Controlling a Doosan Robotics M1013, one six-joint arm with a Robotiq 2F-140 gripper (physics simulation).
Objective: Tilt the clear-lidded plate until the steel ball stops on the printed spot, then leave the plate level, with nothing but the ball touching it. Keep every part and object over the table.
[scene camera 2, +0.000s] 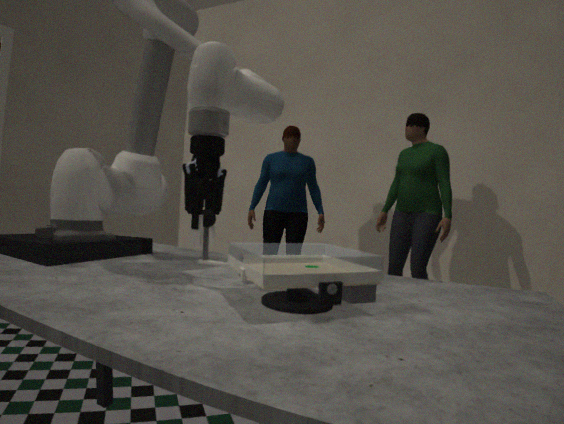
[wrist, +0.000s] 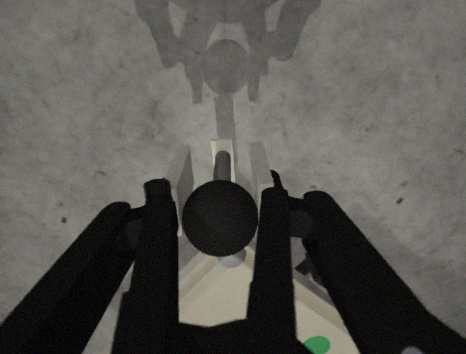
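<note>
The cream plate (scene camera 2: 320, 281) (wrist: 212, 300) with its clear lid (scene camera 2: 356, 259) sits on a round black base (scene camera 2: 295, 303). I cannot tell its exact tilt. The green printed spot (scene camera 2: 312, 266) (wrist: 318, 345) shows on its floor. A grey ball (wrist: 231, 257) shows at the plate corner nearest the handle, partly behind the knob, well away from the spot; I cannot make it out in the scene view. My gripper (scene camera 2: 203, 222) (wrist: 221, 163) is shut on the round black knob (wrist: 220, 227) atop the upright handle rod (scene camera 2: 205, 245) (wrist: 222, 167), beside the plate.
A black bracket (scene camera 2: 330, 293) and a grey block (scene camera 2: 361, 294) are under the plate's right side. The arm's dark mount (scene camera 2: 75, 250) is at the table's back left. Two people, in blue (scene camera 2: 290, 182) and green (scene camera 2: 421, 177), stand behind the table (scene camera 2: 310, 370).
</note>
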